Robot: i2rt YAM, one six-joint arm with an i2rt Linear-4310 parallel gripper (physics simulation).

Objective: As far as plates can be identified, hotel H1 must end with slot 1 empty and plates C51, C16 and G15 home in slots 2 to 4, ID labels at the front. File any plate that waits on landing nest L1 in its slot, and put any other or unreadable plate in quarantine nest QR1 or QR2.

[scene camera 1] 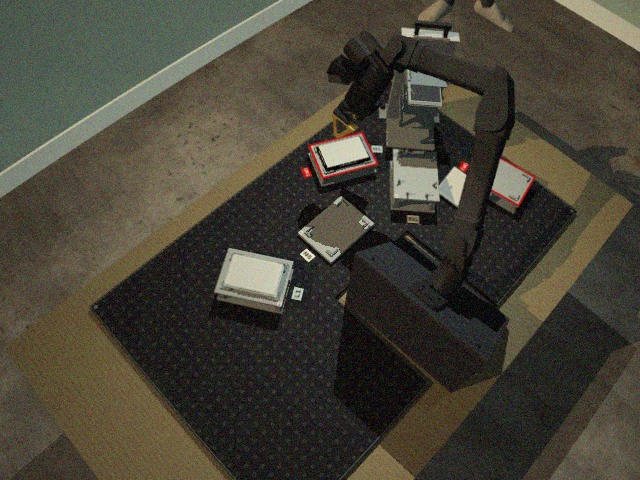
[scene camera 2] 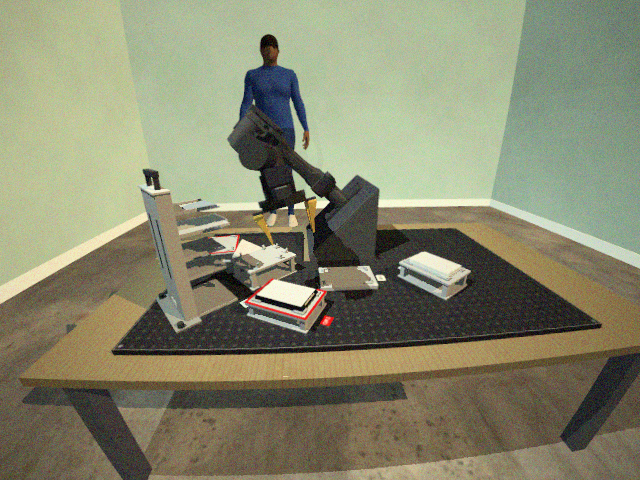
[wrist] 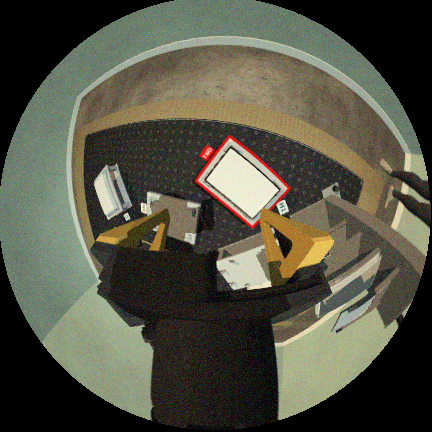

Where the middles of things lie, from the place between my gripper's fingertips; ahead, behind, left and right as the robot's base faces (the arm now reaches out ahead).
Labels:
Now: hand 18 cm above the flat grey nest (scene camera 1: 331, 233), 16 cm to the right of it and 12 cm past it.

